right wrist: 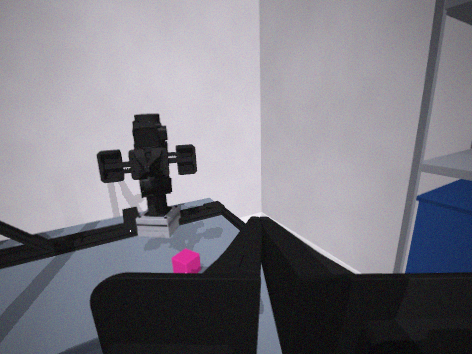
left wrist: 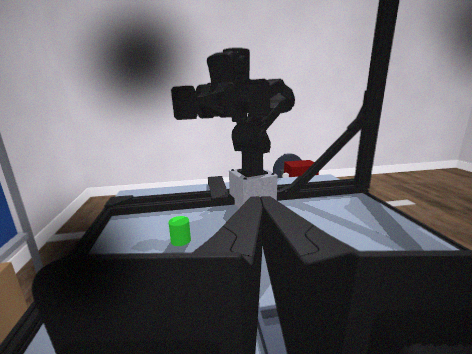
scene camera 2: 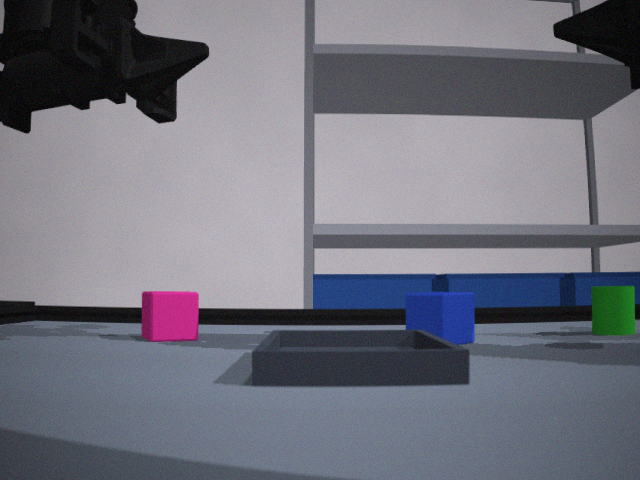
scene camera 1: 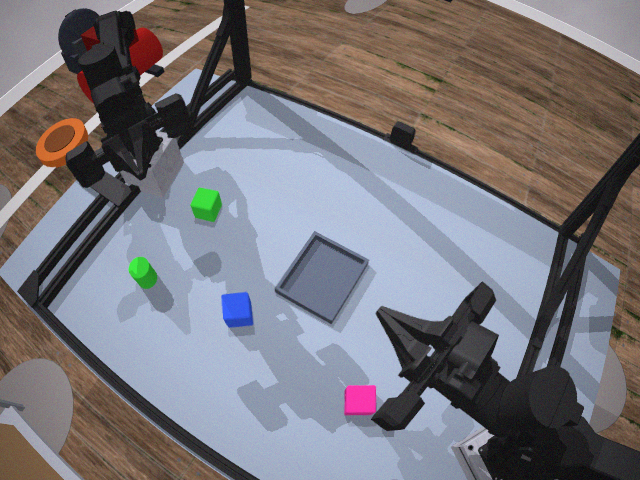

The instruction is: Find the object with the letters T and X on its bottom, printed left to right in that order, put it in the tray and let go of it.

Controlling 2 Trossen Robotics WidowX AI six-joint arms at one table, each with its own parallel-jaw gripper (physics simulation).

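A green cube, a green cylinder, a blue cube and a pink cube stand on the table. Their bottoms are hidden; no letters show. The dark grey tray is empty. My left gripper is shut and empty, raised above the table between tray and pink cube in scene camera 1. My right gripper is shut and empty, raised left of the green cube there.
A black frame edges the table, with upright posts at its corners. An orange ring-shaped object and red equipment lie beyond the left edge in scene camera 1. Grey shelves and blue bins stand behind the table.
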